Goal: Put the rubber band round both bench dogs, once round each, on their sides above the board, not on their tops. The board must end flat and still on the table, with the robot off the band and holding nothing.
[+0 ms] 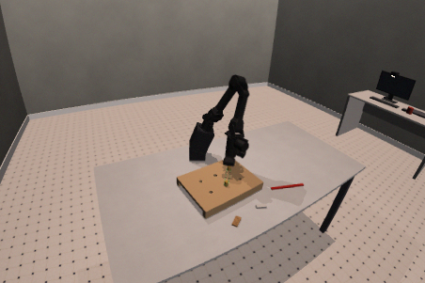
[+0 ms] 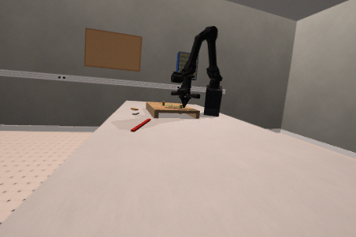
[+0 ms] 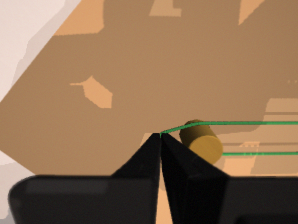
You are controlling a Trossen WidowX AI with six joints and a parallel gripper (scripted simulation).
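The wooden board is 70 mm ahead of my hand, 110 mm to the right of it and 60 mm below it. The rest, counted from my hand: domino tile: 310 mm ahead, 190 mm to the right, 80 mm below; then red stick: 280 mm ahead, 220 mm to the left, 90 mm below; then small white piece: 300 mm ahead, 20 mm to the right, 80 mm below.
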